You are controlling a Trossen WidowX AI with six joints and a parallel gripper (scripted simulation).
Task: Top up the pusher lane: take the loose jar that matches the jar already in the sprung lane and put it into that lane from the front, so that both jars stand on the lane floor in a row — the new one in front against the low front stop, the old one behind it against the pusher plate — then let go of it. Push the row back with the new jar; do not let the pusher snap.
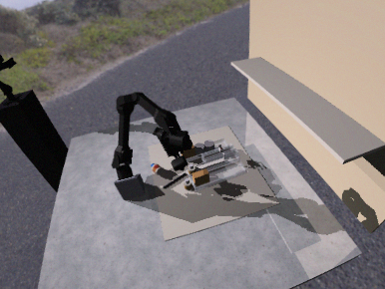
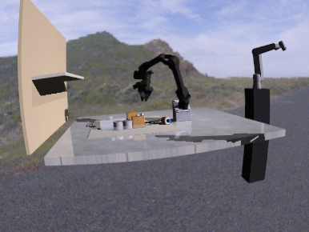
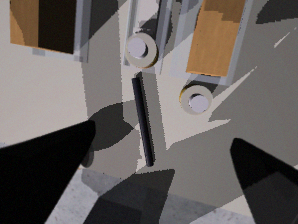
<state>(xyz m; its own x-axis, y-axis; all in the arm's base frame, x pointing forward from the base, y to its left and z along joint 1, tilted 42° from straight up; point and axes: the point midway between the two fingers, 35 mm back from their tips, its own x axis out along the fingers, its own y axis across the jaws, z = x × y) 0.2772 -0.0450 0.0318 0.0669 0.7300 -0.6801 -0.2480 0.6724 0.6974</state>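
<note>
My gripper tip is 50 mm past the black stick, 20 mm to the right of it and 140 mm above it. Round my gripper tip: shelf (560 mm ahead, 110 mm to the left, 220 mm above); then lane (190 mm ahead, 110 mm to the left, 130 mm below).
</note>
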